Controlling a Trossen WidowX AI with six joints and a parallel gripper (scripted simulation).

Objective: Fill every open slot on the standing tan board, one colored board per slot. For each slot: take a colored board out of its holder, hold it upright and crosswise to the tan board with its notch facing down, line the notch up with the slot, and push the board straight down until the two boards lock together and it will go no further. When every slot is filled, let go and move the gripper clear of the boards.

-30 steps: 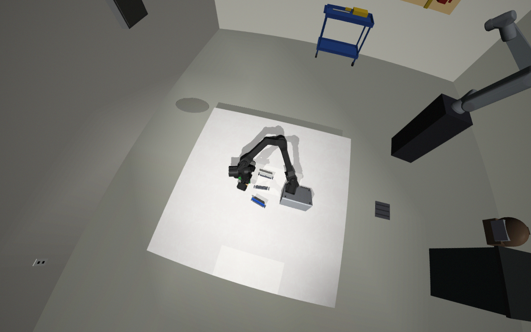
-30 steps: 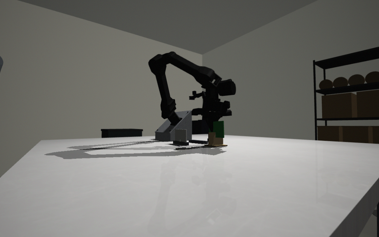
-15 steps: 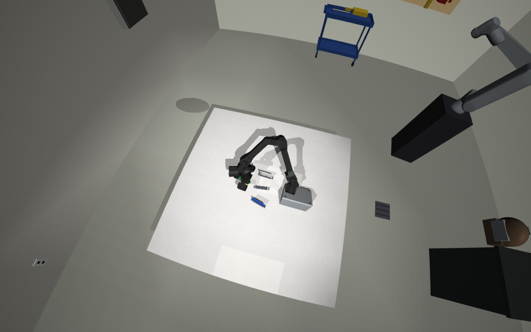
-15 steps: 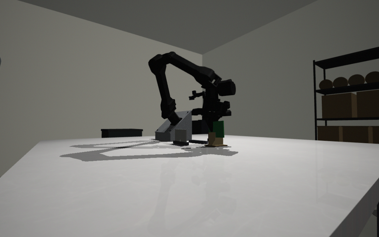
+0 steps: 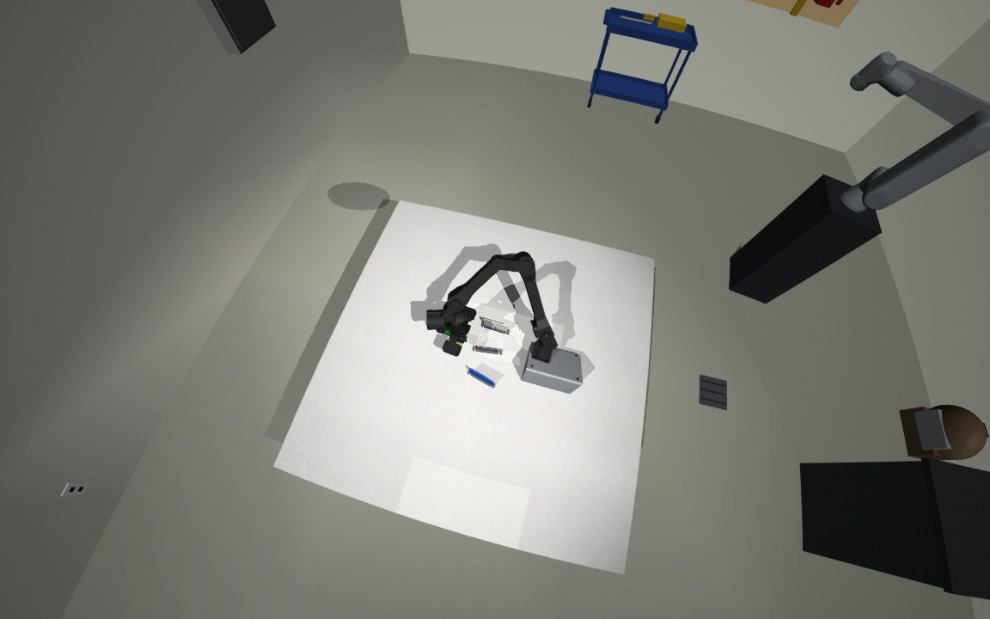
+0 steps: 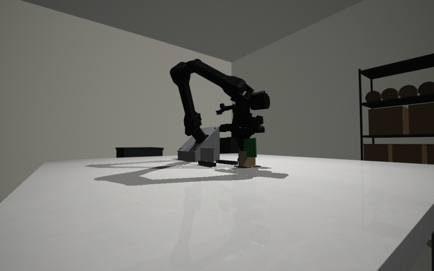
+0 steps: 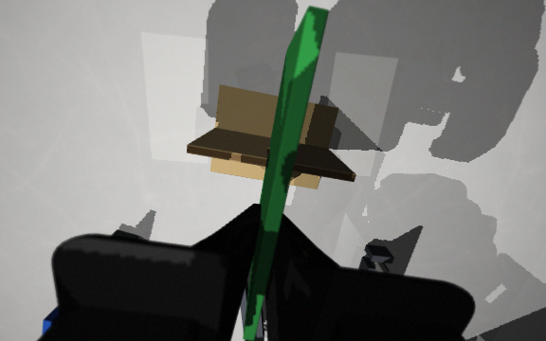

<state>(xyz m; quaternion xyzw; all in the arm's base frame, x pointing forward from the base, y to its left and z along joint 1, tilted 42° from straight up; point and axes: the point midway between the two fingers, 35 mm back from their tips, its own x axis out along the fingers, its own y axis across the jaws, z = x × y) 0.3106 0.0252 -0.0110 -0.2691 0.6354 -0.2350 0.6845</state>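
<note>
Now: the green board 3 cm ahead of my gripper tip and 1 cm above it. From my gripper tip the other things lie so: tan board 3 cm ahead, 4 cm below; blue board 13 cm behind, 11 cm to the left, 3 cm below.
</note>
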